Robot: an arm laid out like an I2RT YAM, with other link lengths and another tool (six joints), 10 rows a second.
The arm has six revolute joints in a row. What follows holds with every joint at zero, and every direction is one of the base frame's.
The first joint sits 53.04 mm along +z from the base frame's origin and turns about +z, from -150 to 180 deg.
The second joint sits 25.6 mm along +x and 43.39 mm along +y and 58.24 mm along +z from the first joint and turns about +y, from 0 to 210 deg.
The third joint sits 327.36 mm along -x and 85.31 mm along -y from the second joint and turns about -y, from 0 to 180 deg.
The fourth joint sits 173.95 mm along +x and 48.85 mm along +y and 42.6 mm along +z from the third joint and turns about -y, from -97 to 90 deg.
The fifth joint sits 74 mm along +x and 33.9 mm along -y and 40.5 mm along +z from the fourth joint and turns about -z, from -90 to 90 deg.
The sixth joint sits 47.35 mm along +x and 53.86 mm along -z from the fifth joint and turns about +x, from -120 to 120 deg.
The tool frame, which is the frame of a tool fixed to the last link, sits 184 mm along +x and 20 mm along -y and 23 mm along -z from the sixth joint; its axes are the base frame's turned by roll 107.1, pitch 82.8 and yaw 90 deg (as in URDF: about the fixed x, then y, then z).
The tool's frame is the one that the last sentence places.
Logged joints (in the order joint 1, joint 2, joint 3, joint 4, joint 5, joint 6), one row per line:
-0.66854, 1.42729, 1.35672, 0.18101, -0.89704, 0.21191
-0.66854, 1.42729, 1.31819, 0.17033, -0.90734, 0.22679
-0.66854, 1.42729, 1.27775, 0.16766, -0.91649, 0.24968
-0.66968, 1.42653, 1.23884, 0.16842, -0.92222, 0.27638
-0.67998, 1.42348, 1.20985, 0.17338, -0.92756, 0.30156
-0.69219, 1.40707, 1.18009, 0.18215, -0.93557, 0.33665
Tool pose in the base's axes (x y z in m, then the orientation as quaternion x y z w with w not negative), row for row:
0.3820, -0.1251, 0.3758, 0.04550, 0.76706, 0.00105, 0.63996
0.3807, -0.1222, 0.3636, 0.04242, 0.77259, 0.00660, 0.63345
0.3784, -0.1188, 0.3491, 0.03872, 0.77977, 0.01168, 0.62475
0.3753, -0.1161, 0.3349, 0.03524, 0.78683, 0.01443, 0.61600
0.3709, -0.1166, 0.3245, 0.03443, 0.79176, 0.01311, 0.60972
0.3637, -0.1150, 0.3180, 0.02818, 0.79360, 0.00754, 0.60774
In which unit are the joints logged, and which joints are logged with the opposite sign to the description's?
The joints are logged in radians. Opposite sign: joint 4, joint 6.
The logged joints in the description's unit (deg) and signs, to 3 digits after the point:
-38.305, 81.778, 77.734, -10.371, -51.397, -12.142
-38.305, 81.778, 75.527, -9.759, -51.987, -12.994
-38.305, 81.778, 73.210, -9.606, -52.511, -14.306
-38.370, 81.734, 70.980, -9.650, -52.839, -15.835
-38.960, 81.559, 69.319, -9.934, -53.145, -17.278
-39.660, 80.619, 67.614, -10.436, -53.604, -19.289

